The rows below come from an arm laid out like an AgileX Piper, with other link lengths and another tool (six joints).
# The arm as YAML. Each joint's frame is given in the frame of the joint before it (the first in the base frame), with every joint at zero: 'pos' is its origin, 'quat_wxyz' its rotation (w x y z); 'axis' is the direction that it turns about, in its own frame. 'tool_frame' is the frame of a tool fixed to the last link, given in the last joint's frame.
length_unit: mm
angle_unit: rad
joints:
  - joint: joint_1
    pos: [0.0, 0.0, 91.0]
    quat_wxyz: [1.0, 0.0, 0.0, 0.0]
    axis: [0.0, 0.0, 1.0]
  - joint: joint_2
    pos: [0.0, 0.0, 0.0]
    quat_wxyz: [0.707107, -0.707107, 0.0, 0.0]
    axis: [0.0, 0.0, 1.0]
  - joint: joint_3
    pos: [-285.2, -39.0, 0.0]
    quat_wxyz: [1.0, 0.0, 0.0, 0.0]
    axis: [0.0, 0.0, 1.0]
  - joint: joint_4
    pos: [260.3, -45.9, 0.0]
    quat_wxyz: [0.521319, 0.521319, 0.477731, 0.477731]
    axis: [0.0, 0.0, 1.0]
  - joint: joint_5
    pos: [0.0, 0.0, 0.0]
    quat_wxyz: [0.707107, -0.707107, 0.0, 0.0]
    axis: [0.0, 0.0, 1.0]
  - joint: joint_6
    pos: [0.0, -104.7, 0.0]
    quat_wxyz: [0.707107, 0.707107, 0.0, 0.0]
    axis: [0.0, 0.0, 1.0]
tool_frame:
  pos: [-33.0, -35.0, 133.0]
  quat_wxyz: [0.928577, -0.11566, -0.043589, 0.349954]
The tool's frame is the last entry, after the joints.
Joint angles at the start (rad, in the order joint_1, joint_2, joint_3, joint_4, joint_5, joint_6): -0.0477 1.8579 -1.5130 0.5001 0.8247 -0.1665
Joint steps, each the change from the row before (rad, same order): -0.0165 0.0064 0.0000 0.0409 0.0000 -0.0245; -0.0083 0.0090 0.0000 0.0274 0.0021 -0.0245; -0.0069 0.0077 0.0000 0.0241 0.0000 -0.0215; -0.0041 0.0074 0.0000 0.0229 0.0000 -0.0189; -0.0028 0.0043 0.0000 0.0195 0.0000 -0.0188; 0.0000 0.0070 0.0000 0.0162 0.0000 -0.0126; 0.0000 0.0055 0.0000 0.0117 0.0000 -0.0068; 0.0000 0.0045 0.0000 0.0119 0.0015 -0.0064; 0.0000 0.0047 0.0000 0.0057 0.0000 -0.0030; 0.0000 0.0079 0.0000 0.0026 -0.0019 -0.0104; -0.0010 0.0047 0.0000 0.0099 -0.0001 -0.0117
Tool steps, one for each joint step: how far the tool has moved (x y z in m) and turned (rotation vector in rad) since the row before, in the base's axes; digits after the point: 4 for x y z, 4 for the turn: 0.0021 -0.0024 -0.0007 0.0273 -0.0041 -0.0077; 0.0014 0.0002 -0.0028 0.0148 0.0003 0.0047; 0.0016 0.0001 -0.0021 0.0127 -0.0019 0.0032; 0.0015 0.0013 -0.0020 0.0128 -0.0015 0.0041; 0.0013 0.0015 -0.0005 0.0093 -0.0046 0.0060; 0.0010 0.0024 -0.0023 0.0096 0.0006 0.0049; 0.0007 0.0016 -0.0019 0.0081 0.0017 0.0017; 0.0004 0.0018 -0.0015 0.0088 0.0020 0.0021; 0.0004 0.0008 -0.0020 0.0043 0.0030 0.0005; 0.0008 0.0003 -0.0035 -0.0026 0.0018 0.0059; 0.0008 0.0009 -0.0014 0.0039 -0.0012 0.0046
